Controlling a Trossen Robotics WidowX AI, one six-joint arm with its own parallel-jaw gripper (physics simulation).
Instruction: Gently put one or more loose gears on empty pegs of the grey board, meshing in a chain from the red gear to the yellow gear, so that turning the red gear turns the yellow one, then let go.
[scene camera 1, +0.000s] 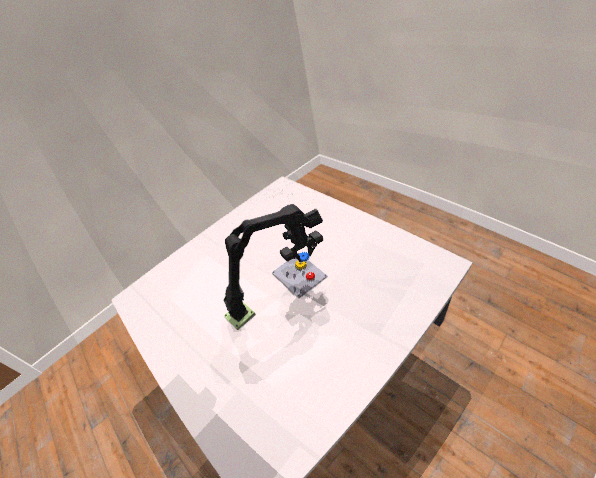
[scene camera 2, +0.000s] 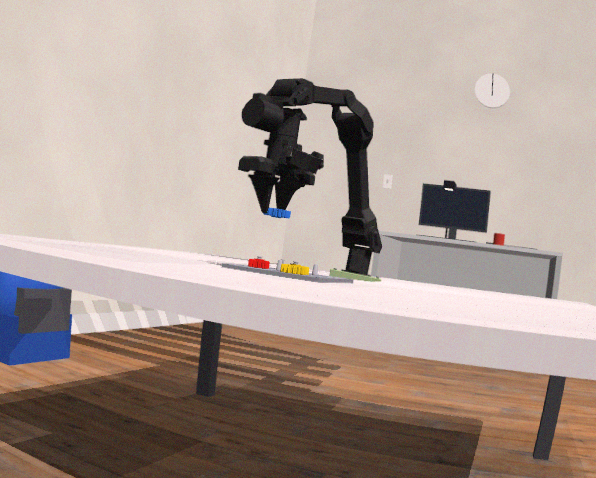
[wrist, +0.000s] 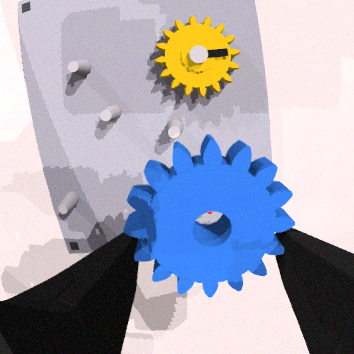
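Pixels of known places: gripper, fingertip midpoint: (scene camera 1: 304, 259) (scene camera 2: 272, 214) (wrist: 207, 240); arm's base, link origin: (scene camera 1: 239, 313) (scene camera 2: 356, 273).
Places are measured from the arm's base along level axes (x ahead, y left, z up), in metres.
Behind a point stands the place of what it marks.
The grey board (scene camera 1: 321, 276) {y -0.172, x 0.364, z -0.005 m} (scene camera 2: 330, 279) {y 0.026, x 0.371, z -0.007 m} (wrist: 225, 120) {y -0.094, x 0.370, z -0.005 m} lies on the table. The yellow gear (scene camera 1: 300, 265) {y -0.058, x 0.352, z 0.012 m} (scene camera 2: 295, 269) {y -0.040, x 0.383, z 0.003 m} (wrist: 212, 75) {y -0.062, x 0.369, z 0.010 m} and the red gear (scene camera 1: 310, 275) {y -0.137, x 0.332, z 0.013 m} (scene camera 2: 258, 263) {y -0.125, x 0.354, z 0.004 m} sit apart on its pegs. In the wrist view the red gear is hidden except for a speck through the blue gear's hole. My gripper (scene camera 1: 303, 254) {y -0.114, x 0.342, z 0.103 m} (scene camera 2: 274, 210) {y -0.114, x 0.342, z 0.103 m} (wrist: 207, 240) {y -0.114, x 0.342, z 0.103 m} is shut on the blue gear (scene camera 1: 304, 257) {y -0.116, x 0.340, z 0.115 m} (scene camera 2: 280, 214) {y -0.091, x 0.360, z 0.103 m} (wrist: 185, 200) {y -0.092, x 0.340, z 0.114 m}, holding it roughly flat and well above the board. The blue gear touches neither of the other gears.
Several bare pegs stand on the board, among them one peg (wrist: 174, 130) {y -0.087, x 0.337, z 0.016 m} between the yellow gear and the blue gear in the wrist view, a second peg (wrist: 110, 114) {y -0.065, x 0.303, z 0.016 m} and a third peg (wrist: 69, 203) {y -0.113, x 0.249, z 0.010 m}. The arm's green base plate (scene camera 1: 249, 315) {y -0.049, x 0.020, z 0.003 m} (scene camera 2: 340, 274) {y -0.028, x 0.048, z -0.005 m} is on the table (scene camera 1: 320, 370) {y -0.442, x 0.017, z -0.013 m} (scene camera 2: 150, 280) {y -0.077, x 0.847, z -0.020 m}.
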